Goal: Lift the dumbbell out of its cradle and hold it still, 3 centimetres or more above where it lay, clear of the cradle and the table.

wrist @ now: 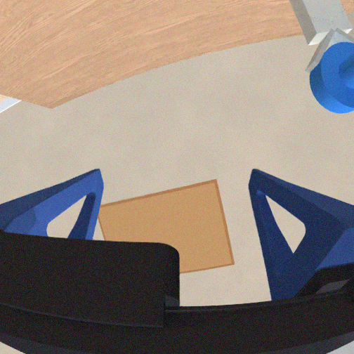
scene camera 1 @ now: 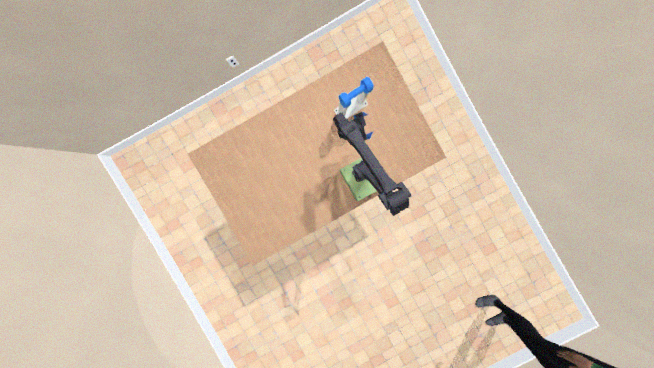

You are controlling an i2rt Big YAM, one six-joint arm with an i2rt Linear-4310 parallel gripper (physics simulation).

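Places are measured from the arm's base along level axes (x ahead, y left, z up), in millimetres.
Pixels of known places: gripper, fingertip midpoint: (scene camera 1: 370,123); arm's base at its link origin: (scene camera 1: 362,172).
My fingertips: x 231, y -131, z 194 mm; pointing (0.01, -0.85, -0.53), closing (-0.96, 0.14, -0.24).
Ahead of a thing's pixels: the offset from my fingertips to its top centre. "pt": to the spot under its first point. Level surfaces: height alone.
The blue dumbbell @[dx +203, dy -28, dz -23 mm] (scene camera 1: 356,92) (wrist: 327,82) rests across the top of the pale cradle @[pt dx +195, dy -52, dz -287 mm] (scene camera 1: 354,106) (wrist: 322,20), which stands on the brown wooden table @[dz -295 mm] (scene camera 1: 250,175) (wrist: 125,40). In the wrist view, part of one round dumbbell end shows at the upper right edge; the handle is hidden. My gripper (scene camera 1: 368,125) (wrist: 175,176) is open, its two blue fingers wide apart with nothing between them. In the scene view it is just below the cradle in the picture, to the side of the dumbbell and apart from it.
The dark arm (scene camera 1: 372,162) stands on a green base plate (scene camera 1: 367,190) at the table's edge. A black two-pronged shape (scene camera 1: 522,327) is at the lower right of the scene view. A tan rectangular panel (wrist: 170,225) shows beyond the fingers in the wrist view.
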